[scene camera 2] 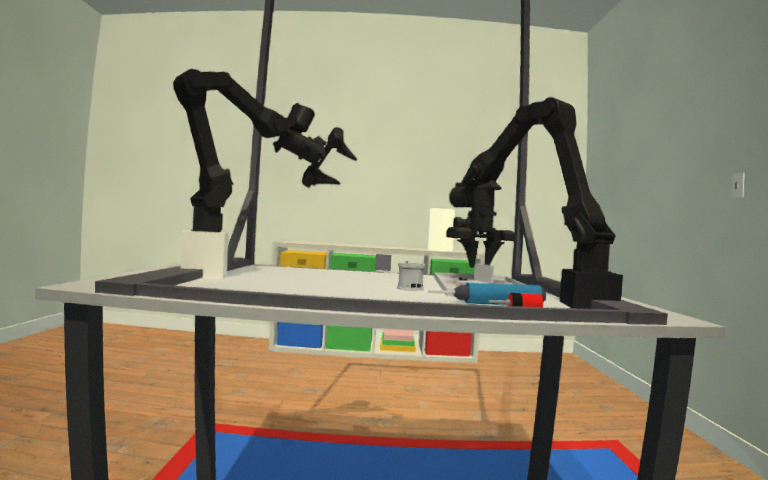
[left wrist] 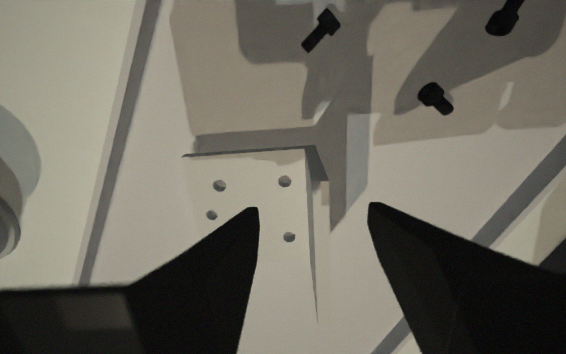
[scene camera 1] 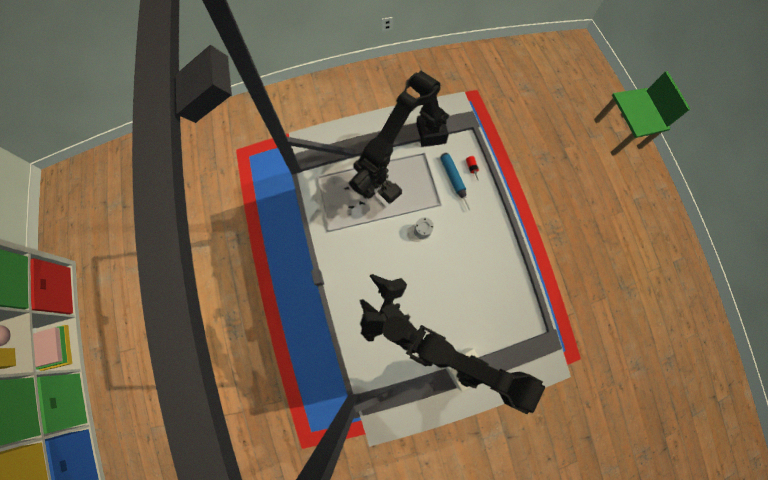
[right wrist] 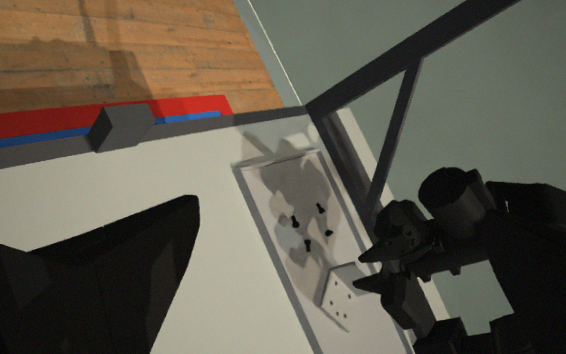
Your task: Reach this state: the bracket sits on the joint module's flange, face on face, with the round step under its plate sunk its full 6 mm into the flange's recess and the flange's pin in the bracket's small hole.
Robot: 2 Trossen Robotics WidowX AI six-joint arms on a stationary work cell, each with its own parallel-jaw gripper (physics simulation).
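Frame: origin at the left arm's base, x ahead, y left, z up, level; centimetres.
Where they show: left gripper, between the fingertips: (scene camera 2: 479, 267) (left wrist: 312, 214) (scene camera 1: 377, 188) (right wrist: 356, 272); right gripper, between the fingertips: (scene camera 2: 348, 171) (scene camera 1: 365, 287) (right wrist: 342, 217); left arm's base, origin of its link: (scene camera 2: 591, 271) (scene camera 1: 432, 125) (right wrist: 464, 352); right arm's base, origin of its link: (scene camera 2: 206, 231).
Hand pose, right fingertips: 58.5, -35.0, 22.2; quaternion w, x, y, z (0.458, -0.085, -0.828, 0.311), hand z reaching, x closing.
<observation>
Things, the pixels of their top centre, and the offset from my right fingertips, as dx, dy, dz. "pt": a spot on its surface instead.
- grey joint module, centre of its top: (scene camera 2: 411, 262) (scene camera 1: 424, 225) -20.2, +23.0, -23.1
- blue screwdriver, a spot on its surface: (scene camera 2: 501, 292) (scene camera 1: 459, 174) pt -38.6, +41.0, -26.8
- small red driver, centre of its top: (scene camera 2: 515, 293) (scene camera 1: 475, 167) -40.2, +47.5, -26.0
The pale bracket (scene camera 2: 483, 273) (left wrist: 250, 170) (right wrist: 336, 301) stands in the tray, its holed plate and an upright wall showing. The grey joint module (scene camera 1: 423, 227) (scene camera 2: 410, 277) (left wrist: 7, 232) stands upright on the table beside the tray, apart from the bracket. My left gripper (scene camera 2: 480, 264) (left wrist: 312, 214) (right wrist: 356, 272) is open part way, pointing down at the bracket; in the left wrist view the wall's edge shows between its fingertips, with one finger across the holed plate. Nothing is gripped. The bracket's round step is hidden. My right gripper (scene camera 1: 367, 289) (scene camera 2: 347, 170) is wide open and empty, high above the table.
The shallow tray (scene camera 1: 419, 174) (left wrist: 125, 200) holds several black bolts (left wrist: 434, 94) (right wrist: 295, 221) near the bracket. A blue screwdriver (scene camera 1: 453, 174) (scene camera 2: 501, 292) and a small red driver (scene camera 1: 472, 164) (scene camera 2: 526, 300) lie beside the tray. Dark frame bars edge the table.
</observation>
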